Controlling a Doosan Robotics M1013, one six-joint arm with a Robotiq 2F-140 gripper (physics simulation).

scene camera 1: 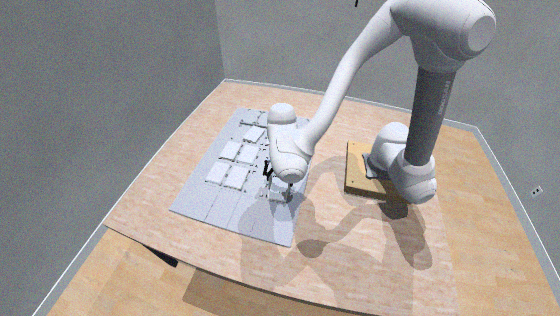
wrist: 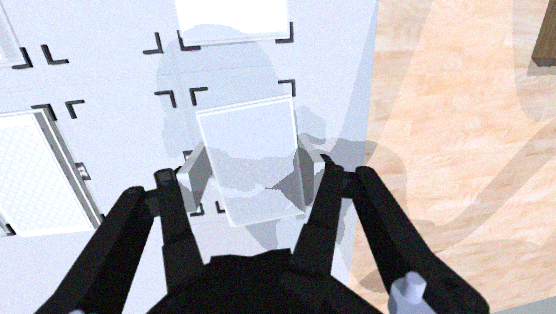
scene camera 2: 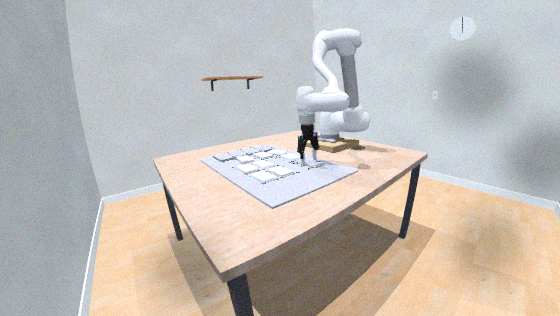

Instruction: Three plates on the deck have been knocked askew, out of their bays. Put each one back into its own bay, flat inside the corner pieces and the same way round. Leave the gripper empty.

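Frame: origin at the arm's base, x ahead, y left, z up, level; metres.
Seen in the pictures: gripper, fingertip midpoint: (scene camera 1: pixel 279 187) (wrist: pixel 254 152) (scene camera 2: pixel 309 163); arm's base, link origin: (scene camera 1: pixel 379 167) (scene camera 2: pixel 329 140).
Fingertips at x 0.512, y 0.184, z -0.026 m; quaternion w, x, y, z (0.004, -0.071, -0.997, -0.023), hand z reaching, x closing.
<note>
Offsets run from my fingertips to a thing's top centre. "spot": to the spot under its first point. Level surfaces: height alone.
The grey deck @(dz -0.003 m) (scene camera 1: pixel 200 204) (scene camera 2: pixel 272 196) (wrist: pixel 125 150) bears white plates in bays marked by black corner pieces. My gripper (scene camera 1: pixel 280 191) (scene camera 2: pixel 309 161) (wrist: pixel 254 152) is shut on a pale plate @(dx +0.000, dy +0.015, dz +0.014 m) (scene camera 2: pixel 314 165) (wrist: pixel 247 130), with one pad at each long side. In the wrist view this plate is turned slightly against its bay's corner pieces, its upper right corner close to the top right piece @(spot: dx -0.044, dy -0.055, dz -0.003 m) (wrist: pixel 288 85). Its height above the deck is hard to tell. Another plate @(dx +0.205, dy -0.352, dz +0.015 m) (scene camera 1: pixel 254 134) (scene camera 2: pixel 245 158) looks askew farther along the deck. The arm hides part of the deck in scene camera 1.
Neighbouring plates stand above (wrist: pixel 235 15) and left (wrist: pixel 40 175) of the held one in the wrist view. Several plates, such as two near ones @(dx +0.322, dy -0.036, dz +0.011 m) (scene camera 1: pixel 217 172) @(dx +0.216, dy -0.023, dz +0.011 m) (scene camera 1: pixel 237 176), stand in bays. The arm's wooden base block (scene camera 1: pixel 355 167) (wrist: pixel 545 40) is beside the deck.
</note>
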